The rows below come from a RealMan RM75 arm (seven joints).
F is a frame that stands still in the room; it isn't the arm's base.
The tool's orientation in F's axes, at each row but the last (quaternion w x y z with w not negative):
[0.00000, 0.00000, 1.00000, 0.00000]
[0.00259, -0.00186, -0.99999, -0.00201]
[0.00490, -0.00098, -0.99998, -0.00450]
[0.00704, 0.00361, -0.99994, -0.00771]
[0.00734, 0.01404, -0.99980, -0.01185]
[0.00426, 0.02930, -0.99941, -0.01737]
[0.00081, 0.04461, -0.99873, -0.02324]
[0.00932, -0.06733, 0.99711, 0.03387]
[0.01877, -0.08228, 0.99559, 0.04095]
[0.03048, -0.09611, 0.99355, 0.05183]
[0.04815, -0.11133, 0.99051, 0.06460]
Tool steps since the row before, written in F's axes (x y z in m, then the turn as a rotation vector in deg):
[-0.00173, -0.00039, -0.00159, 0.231, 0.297, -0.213]
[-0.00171, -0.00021, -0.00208, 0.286, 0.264, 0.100]
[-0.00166, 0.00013, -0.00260, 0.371, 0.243, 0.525]
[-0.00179, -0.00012, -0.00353, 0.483, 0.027, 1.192]
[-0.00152, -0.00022, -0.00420, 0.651, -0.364, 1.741]
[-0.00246, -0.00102, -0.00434, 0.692, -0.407, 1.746]
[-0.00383, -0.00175, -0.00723, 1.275, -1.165, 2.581]
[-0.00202, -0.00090, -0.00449, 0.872, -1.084, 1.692]
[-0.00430, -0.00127, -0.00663, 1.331, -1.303, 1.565]
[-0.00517, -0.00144, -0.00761, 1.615, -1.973, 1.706]
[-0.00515, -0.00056, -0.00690, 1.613, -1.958, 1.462]
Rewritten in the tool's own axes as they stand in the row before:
[0.00173, -0.00039, 0.00159, -0.231, 0.297, 0.213]
[0.00170, -0.00022, 0.00209, -0.284, 0.265, -0.100]
[0.00163, 0.00010, 0.00262, -0.365, 0.248, -0.526]
[0.00174, -0.00016, 0.00355, -0.466, 0.042, -1.198]
[0.00147, -0.00028, 0.00422, -0.615, -0.340, -1.759]
[0.00248, -0.00103, 0.00433, -0.654, -0.385, -1.766]
[0.00397, -0.00174, 0.00716, -1.167, -1.153, -2.637]
[0.00223, -0.00091, 0.00439, -0.758, -1.077, -1.750]
[0.00474, -0.00106, 0.00636, -1.170, -1.378, -1.628]
[0.00587, -0.00114, 0.00714, -1.332, -2.074, -1.827]
[0.00588, -0.00018, 0.00632, -1.306, -2.087, -1.584]

